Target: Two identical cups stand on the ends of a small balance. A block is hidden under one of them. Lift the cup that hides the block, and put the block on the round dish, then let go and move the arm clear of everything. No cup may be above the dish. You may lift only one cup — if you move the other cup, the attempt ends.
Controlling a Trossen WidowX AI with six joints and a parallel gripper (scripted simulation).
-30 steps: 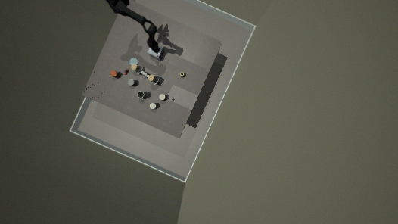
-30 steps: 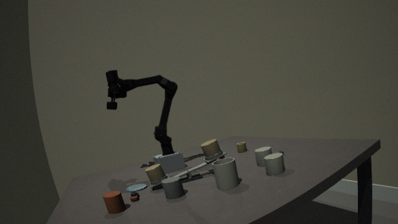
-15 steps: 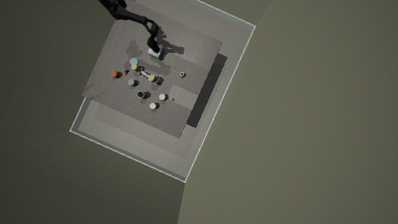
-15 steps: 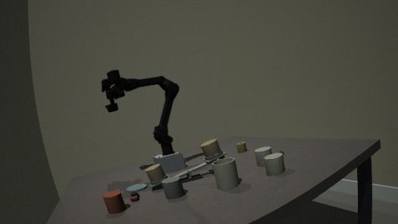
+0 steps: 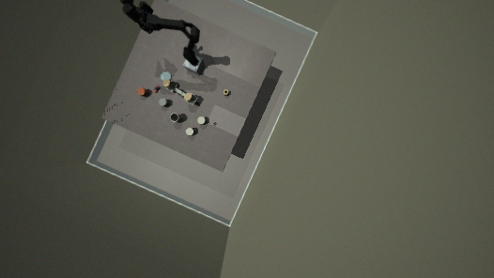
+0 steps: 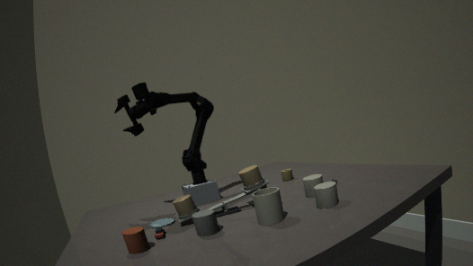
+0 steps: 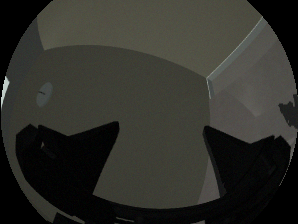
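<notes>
My gripper tip is now 39 cm above the teal block, 33 cm short of it and 23 cm to the right of it. The rest, counted from my gripper tip: red piece: 43 cm ahead, 42 cm below, 12 cm to the left; light blue round dish: 43 cm below, 28 cm ahead, 12 cm to the left; orange cylinder: 52 cm ahead, 40 cm below, 3 cm to the left.
</notes>
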